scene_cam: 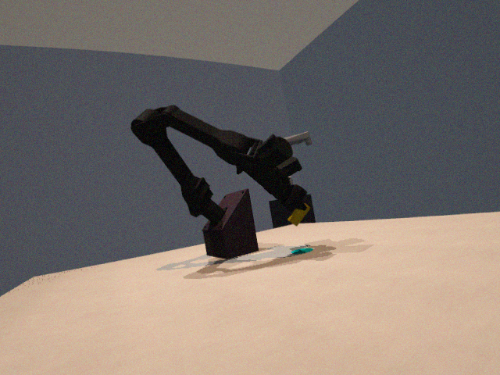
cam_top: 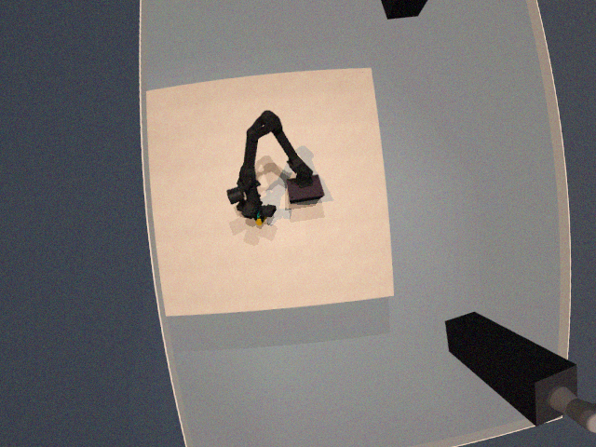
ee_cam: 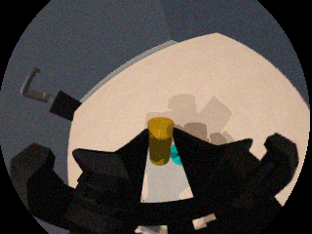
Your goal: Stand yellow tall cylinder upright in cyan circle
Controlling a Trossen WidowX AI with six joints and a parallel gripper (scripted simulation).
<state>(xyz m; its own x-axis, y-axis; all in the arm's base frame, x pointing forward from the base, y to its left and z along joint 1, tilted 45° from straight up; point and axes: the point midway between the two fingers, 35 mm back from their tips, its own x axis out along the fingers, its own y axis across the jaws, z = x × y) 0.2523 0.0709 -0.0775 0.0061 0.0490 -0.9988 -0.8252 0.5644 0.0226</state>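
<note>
Right now the cyan circle is 1 cm ahead of my gripper tip, 4 cm to the right of it and 12 cm below it. Also, from my gripper tip: yellow tall cylinder 1 cm behind, 1 cm to the right, 2 cm below.
</note>
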